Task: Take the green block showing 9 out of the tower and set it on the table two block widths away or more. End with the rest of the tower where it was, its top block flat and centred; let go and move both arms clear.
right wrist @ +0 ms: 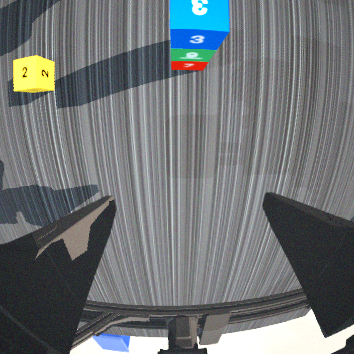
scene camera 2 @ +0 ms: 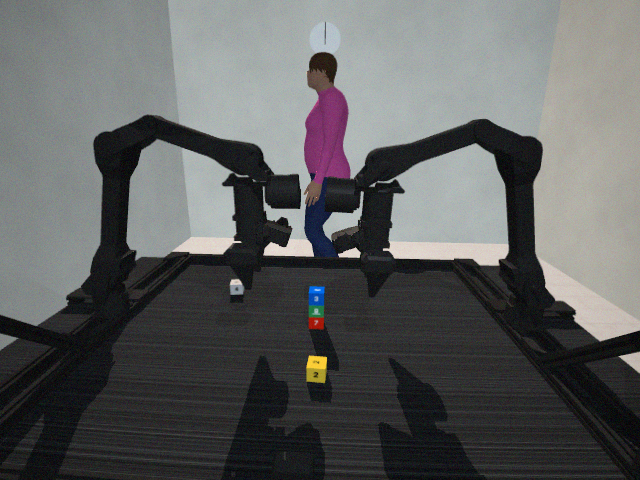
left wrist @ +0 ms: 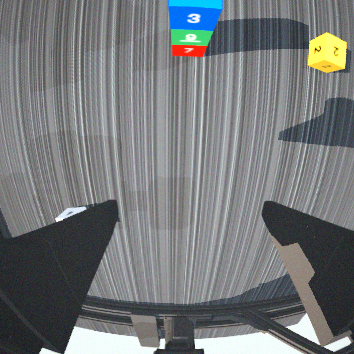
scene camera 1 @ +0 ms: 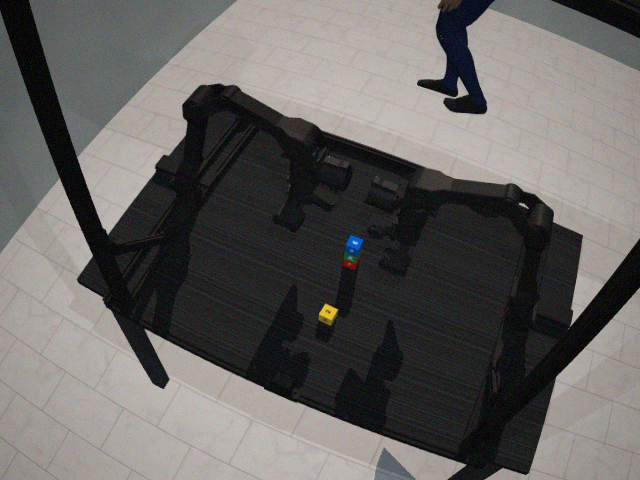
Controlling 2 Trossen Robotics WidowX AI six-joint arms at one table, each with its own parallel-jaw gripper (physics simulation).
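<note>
A tower of three blocks stands upright. The blue block showing 3 lies flat on top, the green block showing 9 is in the middle, and the red block showing 7 is at the bottom. My left gripper is open and empty, pointing down left of the tower. My right gripper is open and empty, pointing down to its right. Both are apart from the tower.
A yellow block showing 2 sits on the table in front of the tower. A white block showing 4 is at the back left, near my left gripper. Dark frame bars rise at the table's sides.
</note>
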